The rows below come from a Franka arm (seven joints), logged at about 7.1 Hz.
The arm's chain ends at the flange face. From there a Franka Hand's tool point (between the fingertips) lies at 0.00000 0.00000 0.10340 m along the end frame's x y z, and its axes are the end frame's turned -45 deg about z.
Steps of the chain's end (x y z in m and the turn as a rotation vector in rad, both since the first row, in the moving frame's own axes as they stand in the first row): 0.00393, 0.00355, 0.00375, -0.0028, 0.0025, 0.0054; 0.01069, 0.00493, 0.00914, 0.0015, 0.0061, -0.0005; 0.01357, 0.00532, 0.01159, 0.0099, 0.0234, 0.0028; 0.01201, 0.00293, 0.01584, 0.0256, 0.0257, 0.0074; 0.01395, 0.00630, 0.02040, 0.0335, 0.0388, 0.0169; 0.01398, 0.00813, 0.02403, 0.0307, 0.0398, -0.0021; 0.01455, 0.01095, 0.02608, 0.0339, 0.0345, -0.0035
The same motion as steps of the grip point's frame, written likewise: 0.00025, 0.00568, 0.00375, -0.0037, -0.0002, 0.0054; 0.00463, 0.01138, 0.00914, -0.0033, 0.0054, -0.0005; 0.00827, 0.01435, 0.01156, -0.0095, 0.0235, 0.0028; 0.01017, 0.01059, 0.01577, -0.0001, 0.0363, 0.0074; 0.01069, 0.01475, 0.02026, -0.0037, 0.0511, 0.0169; 0.00929, 0.01629, 0.02390, -0.0064, 0.0499, -0.0021; 0.00754, 0.01807, 0.02596, -0.0004, 0.0484, -0.0035
